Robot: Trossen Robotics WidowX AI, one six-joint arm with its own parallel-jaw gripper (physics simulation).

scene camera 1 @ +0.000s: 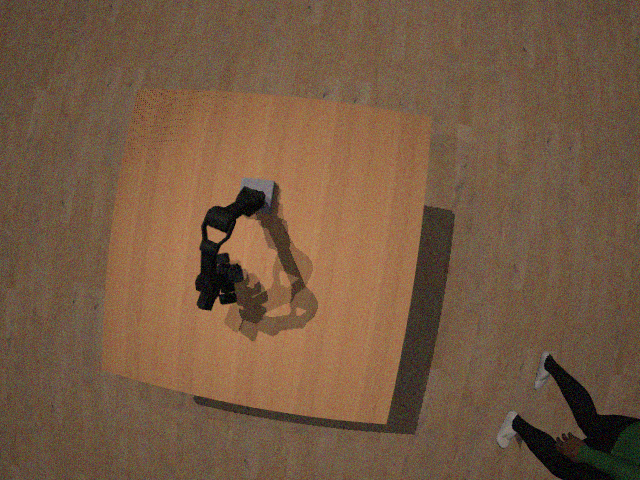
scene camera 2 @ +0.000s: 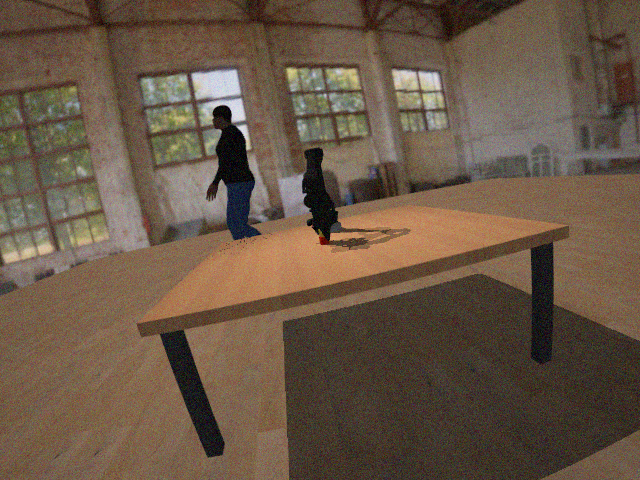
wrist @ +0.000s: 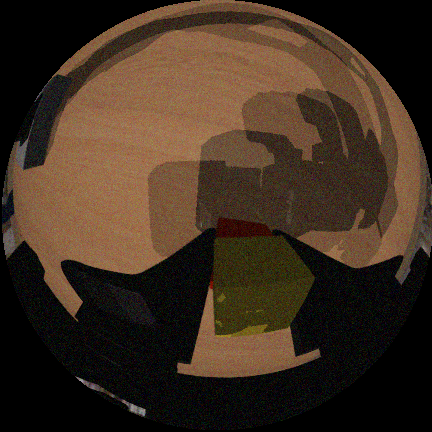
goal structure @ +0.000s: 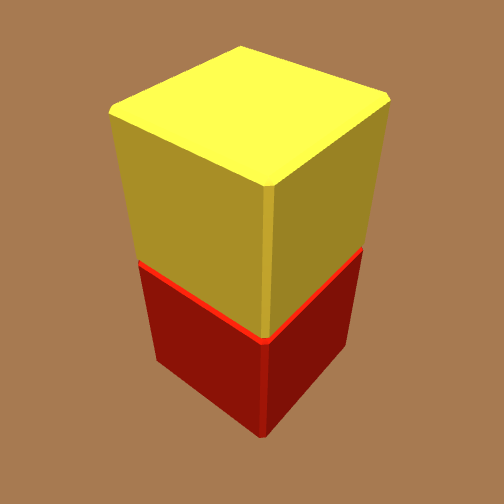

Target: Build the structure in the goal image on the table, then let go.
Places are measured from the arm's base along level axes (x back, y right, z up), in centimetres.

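Where they show: gripper, fingertip midpoint: (scene camera 2: 326, 240) (wrist: 243, 235); arm's base at its link origin: (scene camera 1: 255, 200).
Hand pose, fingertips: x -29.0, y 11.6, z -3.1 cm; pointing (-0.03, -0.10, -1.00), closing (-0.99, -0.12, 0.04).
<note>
Each offset is from my fingertips to the top centre of the thing. Level surfaces: height alone.
A yellow block {dx +0.0, dy +0.7, dz +5.4 cm} (scene camera 2: 321, 234) (wrist: 257, 285) sits on top of a red block {dx +0.0, dy +1.1, dz +2.1 cm} (scene camera 2: 324, 241) (wrist: 240, 228), which stands on the table. In the wrist view the yellow block covers most of the red one, and a little red shows past its far edge and left side. My gripper (scene camera 1: 223, 281) (scene camera 2: 322, 235) (wrist: 243, 235) points down over the stack, with its two black fingers closed in against the yellow block's sides. Neither block shows in scene camera 1, where the arm hides them.
The wooden table {dz -1.2 cm} (scene camera 1: 330, 206) (scene camera 2: 248, 279) carries the arm's grey base (scene camera 1: 266, 189) (wrist: 47, 122). The arm's shadows fall across the table beside the stack. A person in green (scene camera 1: 622, 444) is on the floor beyond the table, and a person in black (scene camera 2: 232, 155) stands behind it.
</note>
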